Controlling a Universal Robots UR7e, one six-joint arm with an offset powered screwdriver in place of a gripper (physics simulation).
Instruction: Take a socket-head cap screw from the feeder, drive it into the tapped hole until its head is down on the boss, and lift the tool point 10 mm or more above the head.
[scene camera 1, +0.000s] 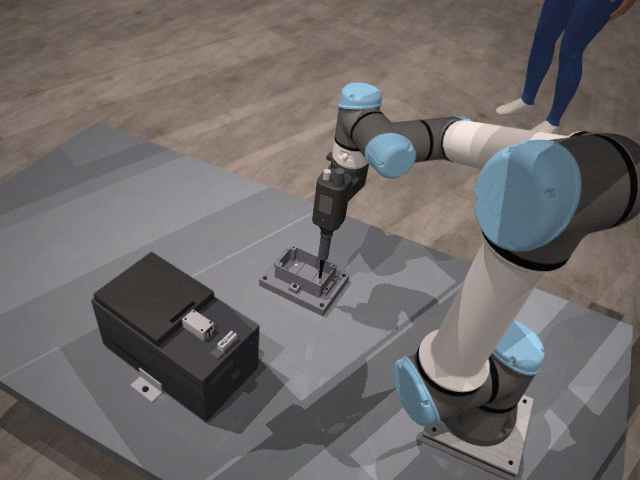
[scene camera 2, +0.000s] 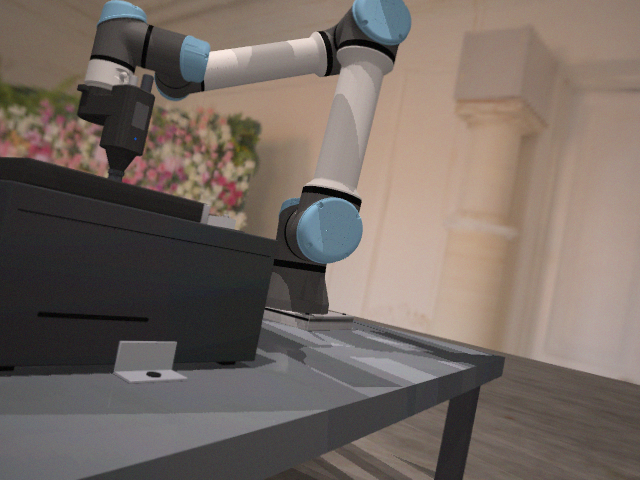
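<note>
My screwdriver's tip (scene camera 1: 320, 273) points down into the near right corner of a grey open-topped housing (scene camera 1: 294, 277) in scene camera 1, at a small pale spot there. Whether it touches a screw head or boss, or bears a screw, is too small to tell. The tapped hole is not clearly visible. The black screw feeder (scene camera 1: 149, 297) (scene camera 2: 139, 268) stands left of the housing, with a pale block (scene camera 1: 198, 322) and a small pale pick-up piece (scene camera 1: 226, 341) on top. In scene camera 2 the feeder hides the tip and housing; the driver body (scene camera 2: 127, 118) shows above it.
The housing sits on a flat grey base plate (scene camera 1: 276, 290) with corner holes. A pale bracket (scene camera 1: 147, 387) (scene camera 2: 146, 356) is at the feeder's foot. The arm's base plate (scene camera 1: 485, 452) (scene camera 2: 330, 322) is on the right of the table (scene camera 1: 129, 444) (scene camera 2: 258, 434). A person's legs (scene camera 1: 560, 56) show beyond the table.
</note>
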